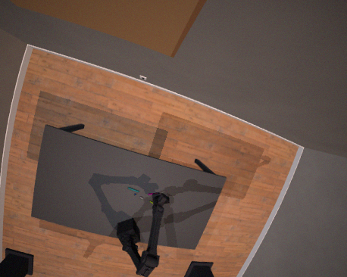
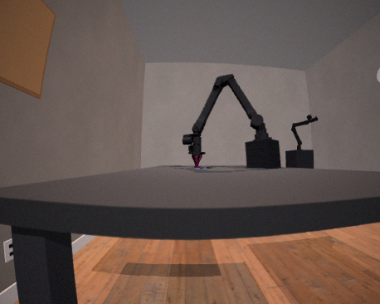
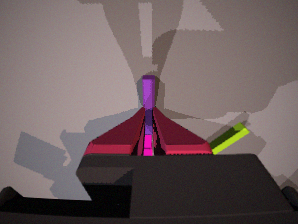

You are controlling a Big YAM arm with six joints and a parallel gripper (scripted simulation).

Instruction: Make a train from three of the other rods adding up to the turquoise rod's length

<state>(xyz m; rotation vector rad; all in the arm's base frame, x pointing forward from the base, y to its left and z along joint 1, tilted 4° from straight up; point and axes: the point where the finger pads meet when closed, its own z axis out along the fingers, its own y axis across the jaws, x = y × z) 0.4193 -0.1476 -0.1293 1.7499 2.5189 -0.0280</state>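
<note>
Right now the lime rod is 100 mm behind my hand, 10 mm to the left of it and 10 mm below it. Round my hand: blue rod 180 mm to the left, 50 mm behind, 10 mm below; then purple rod 10 mm below; then grey rod 120 mm to the left, 70 mm behind, 10 mm below.
</note>
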